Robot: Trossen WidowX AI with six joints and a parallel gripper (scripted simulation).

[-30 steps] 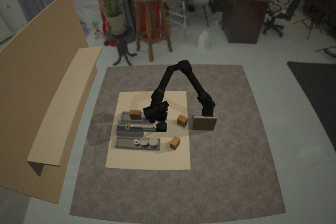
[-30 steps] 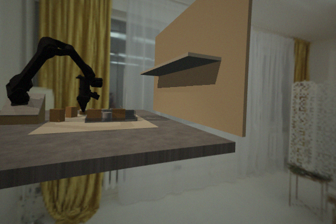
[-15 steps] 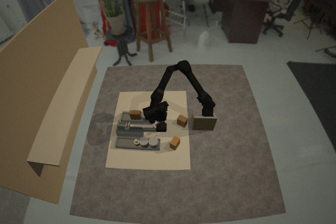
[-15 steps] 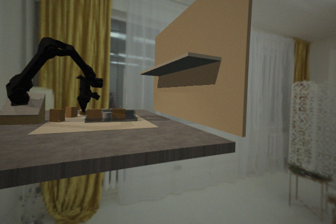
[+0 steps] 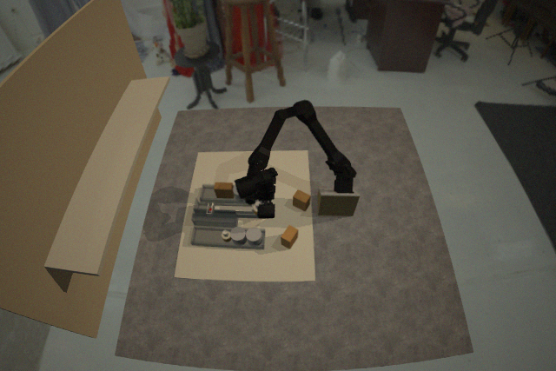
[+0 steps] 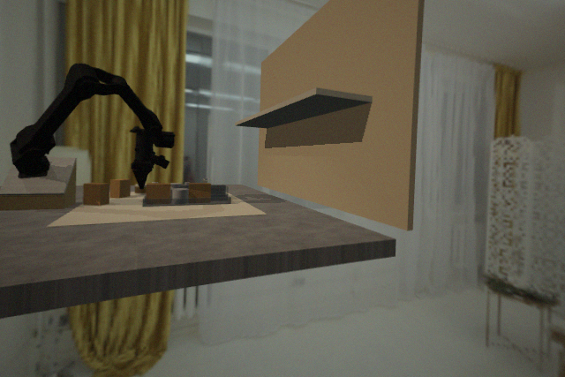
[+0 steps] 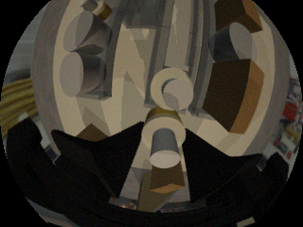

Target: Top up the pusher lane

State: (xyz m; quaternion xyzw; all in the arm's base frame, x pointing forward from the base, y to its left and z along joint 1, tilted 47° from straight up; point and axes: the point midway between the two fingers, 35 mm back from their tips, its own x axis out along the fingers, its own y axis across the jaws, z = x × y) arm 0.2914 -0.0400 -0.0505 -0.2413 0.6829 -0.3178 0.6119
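My gripper tip is now 90 mm short of the beige mat, 30 mm to the left of it and 50 mm above it. From my gripper tip the other things lie so: small pale jar: 170 mm ahead, 110 mm to the left, 10 mm below; wall shelf: 550 mm ahead, 50 mm to the right, 320 mm above; grey lane rack: 190 mm ahead, 10 mm to the left, 30 mm below.
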